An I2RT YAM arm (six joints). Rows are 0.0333 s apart.
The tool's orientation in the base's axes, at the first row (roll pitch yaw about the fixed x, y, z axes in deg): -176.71 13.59 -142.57
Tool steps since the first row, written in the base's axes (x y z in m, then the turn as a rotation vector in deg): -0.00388 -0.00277 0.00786 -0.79 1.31 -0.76; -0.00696 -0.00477 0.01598 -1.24 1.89 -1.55; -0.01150 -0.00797 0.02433 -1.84 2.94 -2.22; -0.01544 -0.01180 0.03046 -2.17 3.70 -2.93
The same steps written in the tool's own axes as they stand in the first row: 0.00278 -0.00034 -0.00875 0.01 1.56 0.69; 0.00444 -0.00056 -0.01751 0.20 2.34 1.41; 0.00787 -0.00089 -0.02693 0.20 3.58 2.03; 0.01173 -0.00195 -0.03412 0.18 4.42 2.72
